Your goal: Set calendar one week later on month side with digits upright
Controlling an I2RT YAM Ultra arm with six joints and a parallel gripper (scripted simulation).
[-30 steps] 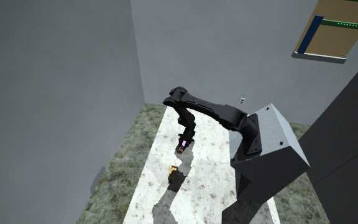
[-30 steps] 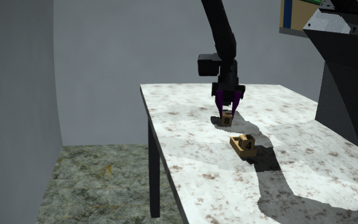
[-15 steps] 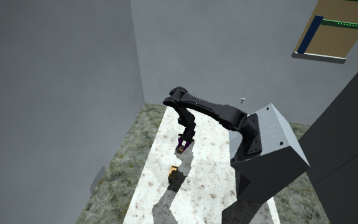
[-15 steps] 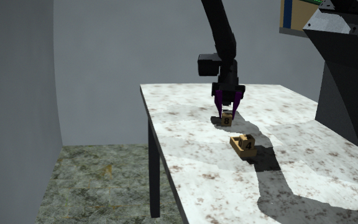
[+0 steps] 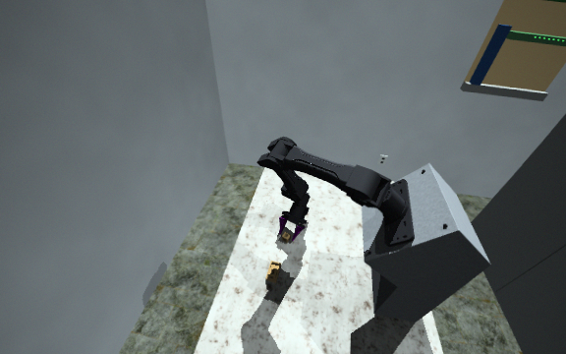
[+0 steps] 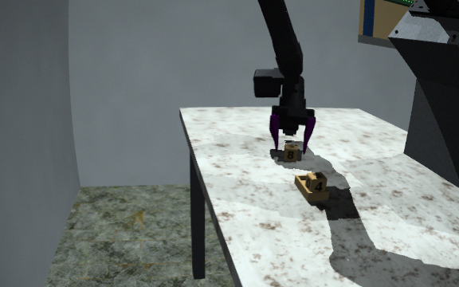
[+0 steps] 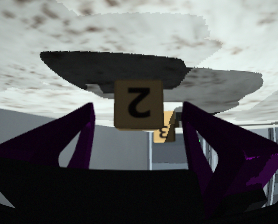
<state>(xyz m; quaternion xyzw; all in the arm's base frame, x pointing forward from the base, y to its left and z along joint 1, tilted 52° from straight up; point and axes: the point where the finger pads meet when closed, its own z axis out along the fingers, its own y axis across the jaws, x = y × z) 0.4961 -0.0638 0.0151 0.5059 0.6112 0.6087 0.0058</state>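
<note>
The wooden digit cube lies 1 cm below my hand.
</note>
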